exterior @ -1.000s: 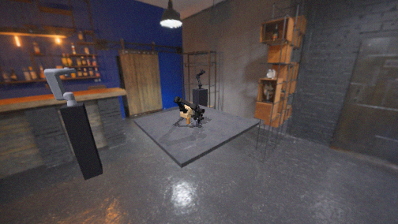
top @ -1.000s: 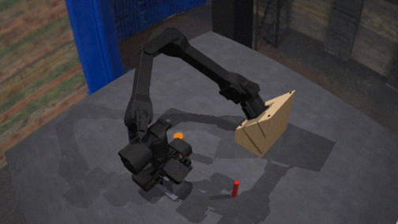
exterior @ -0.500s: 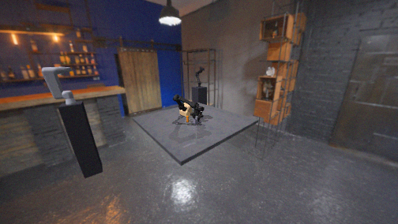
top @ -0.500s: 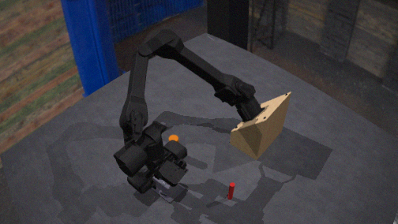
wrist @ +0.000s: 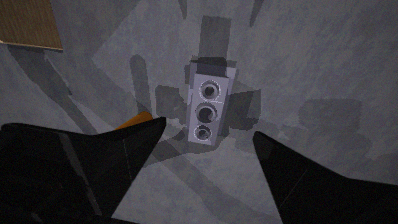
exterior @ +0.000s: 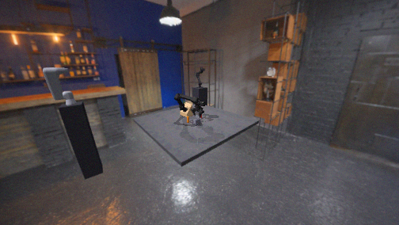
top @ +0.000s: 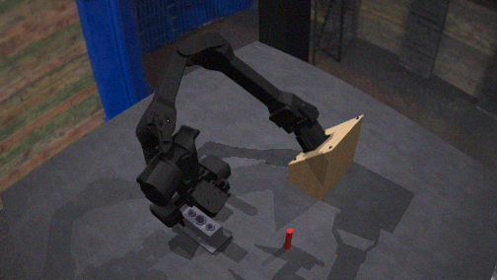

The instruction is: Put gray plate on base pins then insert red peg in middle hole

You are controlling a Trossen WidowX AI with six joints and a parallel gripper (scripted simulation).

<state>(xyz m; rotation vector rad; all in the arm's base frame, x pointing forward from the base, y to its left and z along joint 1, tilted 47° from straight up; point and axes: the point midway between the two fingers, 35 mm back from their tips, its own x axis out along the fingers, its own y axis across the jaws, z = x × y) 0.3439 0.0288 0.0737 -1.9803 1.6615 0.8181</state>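
Now: the plate 5 cm below my gripper tip. From my gripper tip the other things lie so: orange cylinder: 11 cm behind, 7 cm to the right, 5 cm below; then red peg: 16 cm to the left, 12 cm behind, 5 cm below.
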